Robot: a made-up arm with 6 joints. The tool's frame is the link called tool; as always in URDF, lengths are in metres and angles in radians. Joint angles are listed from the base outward.
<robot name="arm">
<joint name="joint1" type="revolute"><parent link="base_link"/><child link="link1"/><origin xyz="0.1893 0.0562 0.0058" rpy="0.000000 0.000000 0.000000"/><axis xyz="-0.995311 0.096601 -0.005"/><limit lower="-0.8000" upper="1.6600"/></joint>
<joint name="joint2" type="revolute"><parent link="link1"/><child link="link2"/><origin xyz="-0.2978 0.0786 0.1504" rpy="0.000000 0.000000 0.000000"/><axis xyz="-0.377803 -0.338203 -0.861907"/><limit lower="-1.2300" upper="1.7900"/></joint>
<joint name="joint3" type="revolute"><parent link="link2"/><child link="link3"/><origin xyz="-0.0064 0.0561 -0.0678" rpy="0.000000 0.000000 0.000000"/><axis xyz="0 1 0"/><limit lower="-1.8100" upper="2.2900"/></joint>
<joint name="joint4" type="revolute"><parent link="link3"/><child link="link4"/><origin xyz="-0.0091 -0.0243 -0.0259" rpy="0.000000 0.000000 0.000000"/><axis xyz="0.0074 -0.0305 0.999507"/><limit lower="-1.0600" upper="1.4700"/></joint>
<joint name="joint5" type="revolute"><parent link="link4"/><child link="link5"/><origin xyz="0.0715 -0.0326 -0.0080" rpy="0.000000 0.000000 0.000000"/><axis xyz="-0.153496 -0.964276 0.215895"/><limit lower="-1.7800" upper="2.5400"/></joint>
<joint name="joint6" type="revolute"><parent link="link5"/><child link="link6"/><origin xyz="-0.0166 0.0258 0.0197" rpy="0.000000 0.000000 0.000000"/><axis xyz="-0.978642 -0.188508 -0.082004"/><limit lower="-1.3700" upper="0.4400"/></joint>
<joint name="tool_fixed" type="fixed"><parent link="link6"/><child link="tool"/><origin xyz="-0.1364 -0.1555 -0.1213" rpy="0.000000 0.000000 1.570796"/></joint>
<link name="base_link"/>
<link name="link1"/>
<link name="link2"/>
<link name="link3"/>
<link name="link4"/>
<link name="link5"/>
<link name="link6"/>
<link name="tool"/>
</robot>
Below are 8 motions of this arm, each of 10 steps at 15 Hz.
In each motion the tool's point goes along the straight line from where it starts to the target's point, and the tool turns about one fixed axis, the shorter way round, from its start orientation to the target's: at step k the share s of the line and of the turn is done. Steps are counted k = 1, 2, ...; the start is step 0. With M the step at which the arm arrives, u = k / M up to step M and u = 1 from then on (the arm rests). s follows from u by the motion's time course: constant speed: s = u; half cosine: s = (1 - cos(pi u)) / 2; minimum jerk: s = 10 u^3 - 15 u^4 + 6 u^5.
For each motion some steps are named. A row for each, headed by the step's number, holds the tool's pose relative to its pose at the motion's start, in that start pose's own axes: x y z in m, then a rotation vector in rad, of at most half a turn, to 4 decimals.
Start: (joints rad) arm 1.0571 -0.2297 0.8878 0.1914 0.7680 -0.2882
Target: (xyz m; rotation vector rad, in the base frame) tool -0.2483 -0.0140 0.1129 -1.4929 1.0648 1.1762
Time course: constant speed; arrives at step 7
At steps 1, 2, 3, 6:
1: -0.0016 0.0094 0.0110 -0.0698 0.1594 -0.1044
2: -0.0032 0.0188 0.0220 -0.1396 0.3188 -0.2087
3: -0.0047 0.0283 0.0330 -0.2094 0.4781 -0.3131
6: -0.0095 0.0565 0.0661 -0.4189 0.9563 -0.6262

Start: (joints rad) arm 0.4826 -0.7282 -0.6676 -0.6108 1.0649 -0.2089
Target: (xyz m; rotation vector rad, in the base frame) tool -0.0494 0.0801 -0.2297 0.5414 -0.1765 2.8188
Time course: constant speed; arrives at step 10
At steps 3, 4, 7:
3: 0.0206 0.0268 -0.0041 0.3232 -0.3176 0.1994
4: 0.0275 0.0357 -0.0055 0.4309 -0.4235 0.2658
7: 0.0480 0.0625 -0.0096 0.7541 -0.7411 0.4652

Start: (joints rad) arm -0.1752 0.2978 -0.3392 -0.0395 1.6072 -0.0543
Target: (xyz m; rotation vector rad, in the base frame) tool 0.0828 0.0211 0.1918 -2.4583 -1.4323 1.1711
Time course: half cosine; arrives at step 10
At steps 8, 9, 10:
8: 0.0681 -0.1633 -0.0583 -0.5786 -0.1893 0.2125
9: 0.0734 -0.1761 -0.0629 -0.6240 -0.2041 0.2291
10: 0.0752 -0.1806 -0.0645 -0.6396 -0.2092 0.2349

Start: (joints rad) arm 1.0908 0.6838 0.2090 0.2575 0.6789 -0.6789
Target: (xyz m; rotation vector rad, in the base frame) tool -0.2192 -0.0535 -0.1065 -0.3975 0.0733 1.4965
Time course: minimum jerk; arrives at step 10
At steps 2, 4, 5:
2: 0.0080 0.0060 -0.0009 0.0089 -0.0281 -0.0241
4: 0.0437 0.0330 -0.0047 0.0485 -0.1540 -0.1323
5: 0.0689 0.0520 -0.0074 0.0765 -0.2426 -0.2083

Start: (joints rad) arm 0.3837 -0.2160 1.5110 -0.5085 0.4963 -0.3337
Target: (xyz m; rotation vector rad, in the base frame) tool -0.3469 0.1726 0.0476 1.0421 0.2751 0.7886
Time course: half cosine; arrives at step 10
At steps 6, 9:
6: 0.1096 -0.0300 -0.0383 0.0201 -0.6630 0.1588
9: 0.1634 -0.0447 -0.0570 0.0300 -0.9882 0.2367

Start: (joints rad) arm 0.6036 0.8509 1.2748 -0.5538 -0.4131 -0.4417
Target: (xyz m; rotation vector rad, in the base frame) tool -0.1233 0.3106 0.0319 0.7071 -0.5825 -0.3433
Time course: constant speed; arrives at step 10
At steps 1, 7, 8, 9, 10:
1: 0.0071 0.0017 0.0028 0.0478 -0.0676 0.0208
7: 0.0499 0.0119 0.0199 0.3349 -0.4730 0.1455
8: 0.0571 0.0136 0.0228 0.3827 -0.5406 0.1663
9: 0.0642 0.0153 0.0256 0.4306 -0.6082 0.1871
10: 0.0713 0.0170 0.0284 0.4784 -0.6758 0.2079

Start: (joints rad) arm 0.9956 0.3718 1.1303 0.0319 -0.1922 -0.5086
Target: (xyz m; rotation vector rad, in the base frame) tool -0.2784 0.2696 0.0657 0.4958 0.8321 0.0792
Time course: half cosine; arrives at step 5
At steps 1, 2, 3, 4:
1: 0.0020 0.0053 0.0029 0.0254 0.0039 -0.0194
2: 0.0073 0.0192 0.0103 0.0920 0.0142 -0.0703
3: 0.0138 0.0363 0.0196 0.1744 0.0270 -0.1332
4: 0.0191 0.0502 0.0271 0.2410 0.0373 -0.1840

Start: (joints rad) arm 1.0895 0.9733 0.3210 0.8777 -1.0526 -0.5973
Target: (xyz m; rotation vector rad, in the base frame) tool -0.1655 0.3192 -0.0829 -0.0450 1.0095 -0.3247
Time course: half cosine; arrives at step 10
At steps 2, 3, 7, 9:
2: 0.0154 0.0043 -0.0042 0.0171 0.0242 -0.0703
3: 0.0332 0.0093 -0.0091 0.0368 0.0522 -0.1517
7: 0.1278 0.0356 -0.0350 0.1419 0.2012 -0.5845
9: 0.1570 0.0438 -0.0430 0.1744 0.2472 -0.7182

